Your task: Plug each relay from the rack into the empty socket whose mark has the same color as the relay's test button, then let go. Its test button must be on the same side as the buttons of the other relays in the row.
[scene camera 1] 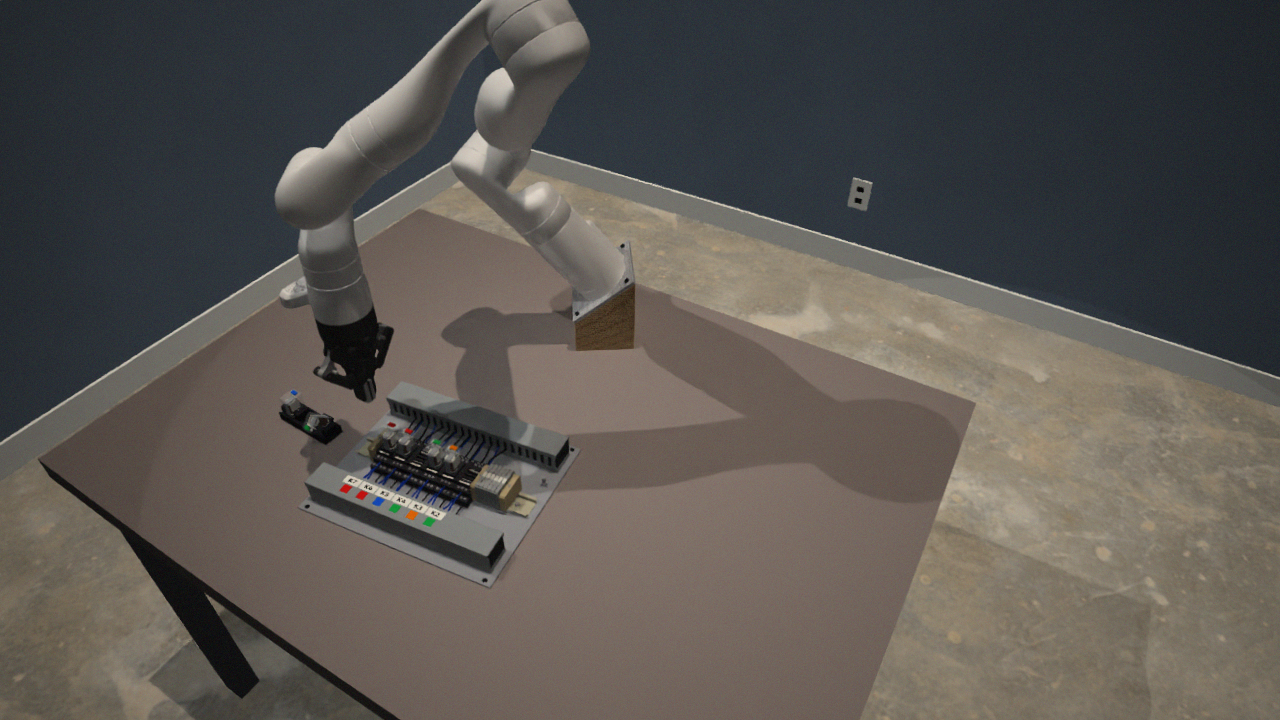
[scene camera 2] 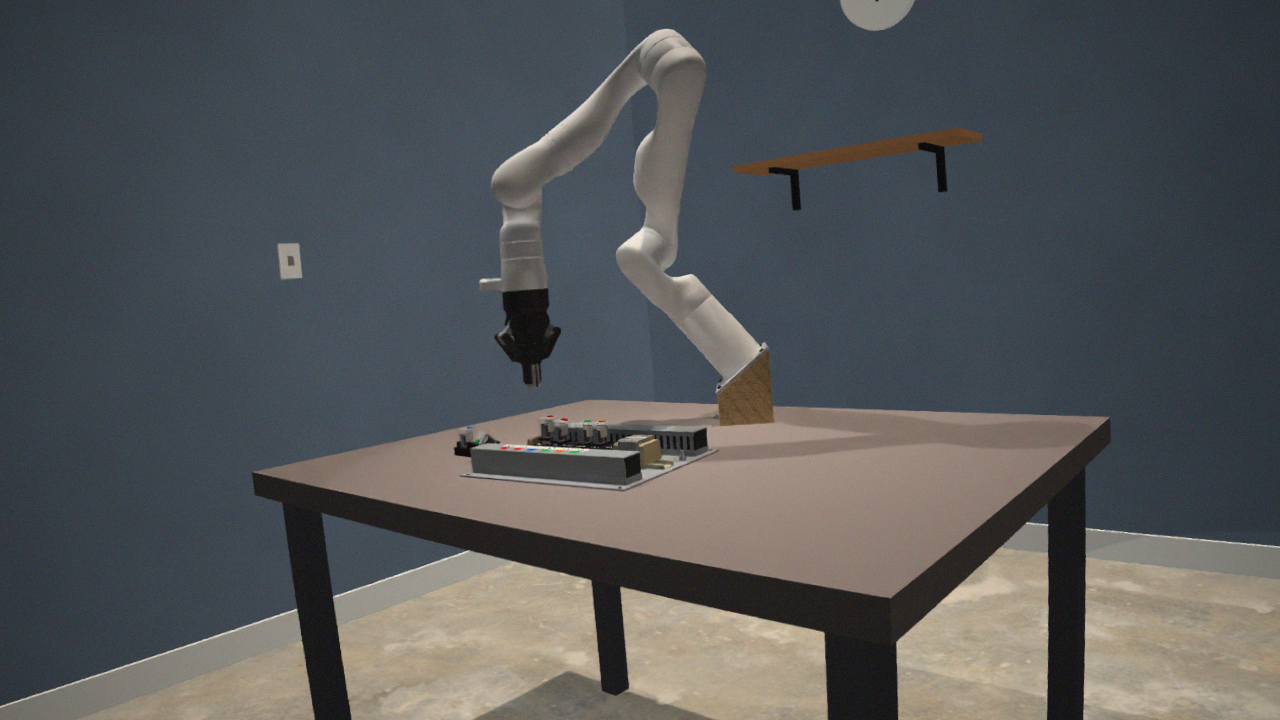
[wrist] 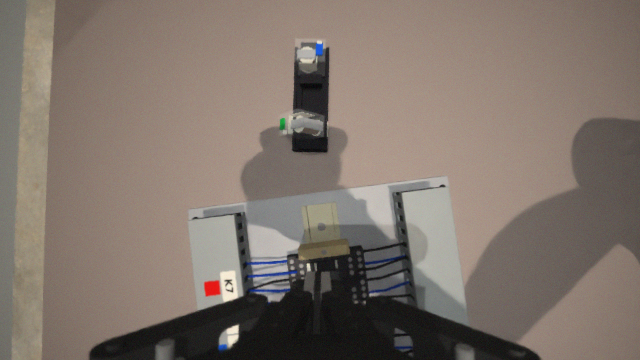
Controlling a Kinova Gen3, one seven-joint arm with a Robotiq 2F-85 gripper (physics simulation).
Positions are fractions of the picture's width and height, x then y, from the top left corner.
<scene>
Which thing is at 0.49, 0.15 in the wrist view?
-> A blue-button relay.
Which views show the gripper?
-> Scene camera 1, scene camera 2 and the wrist view: all of them.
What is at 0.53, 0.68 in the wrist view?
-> An end stop.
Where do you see a black rack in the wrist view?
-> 0.49, 0.25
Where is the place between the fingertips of the gripper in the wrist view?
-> At 0.50, 0.80
</scene>
